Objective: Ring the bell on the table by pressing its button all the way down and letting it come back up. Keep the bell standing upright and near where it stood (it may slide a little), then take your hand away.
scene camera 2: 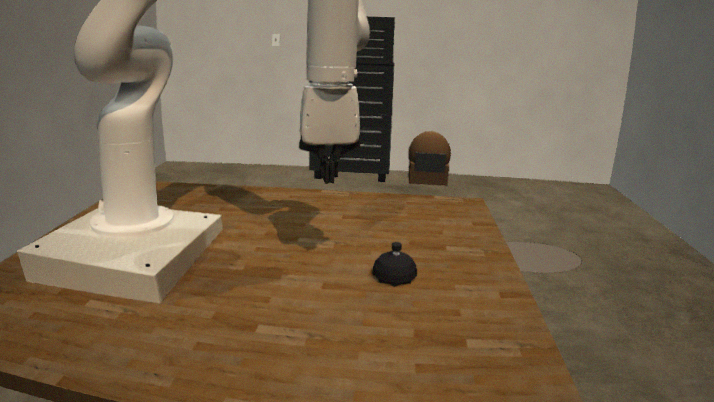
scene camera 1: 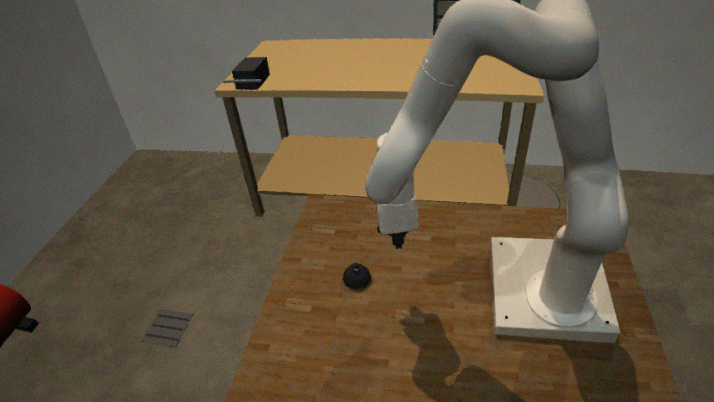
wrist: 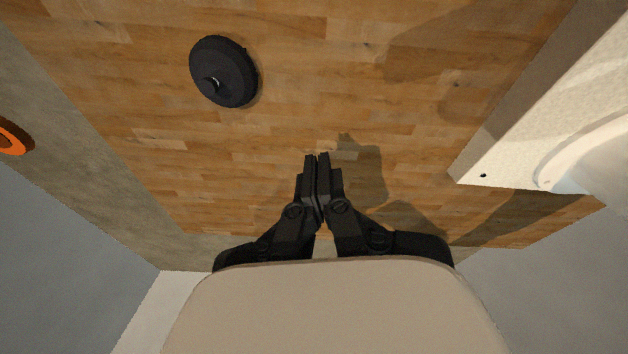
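The bell [scene camera 1: 356, 277] [scene camera 2: 395, 268] [wrist: 225, 70] is a black dome standing upright on the wooden table [scene camera 1: 320, 350] [scene camera 2: 310, 360] [wrist: 280, 75]. Its small black button [scene camera 2: 396, 246] [wrist: 210, 85] stands up on a short silvery stem at the top. My gripper [scene camera 1: 398, 246] [scene camera 2: 328, 181] [wrist: 320, 168] is shut with nothing between its fingers and points down. It hangs well above the table, to the right of the bell in scene camera 1 and to its left in scene camera 2. It does not touch the bell.
The robot's white base plate [scene camera 1: 555, 334] [scene camera 2: 90, 285] [wrist: 505, 150] sits on the table, on the arm's side of the bell. A workbench [scene camera 1: 325, 65] with a black box [scene camera 1: 251, 72] stands behind the table. A dark drawer cabinet [scene camera 2: 377, 115] stands by the wall.
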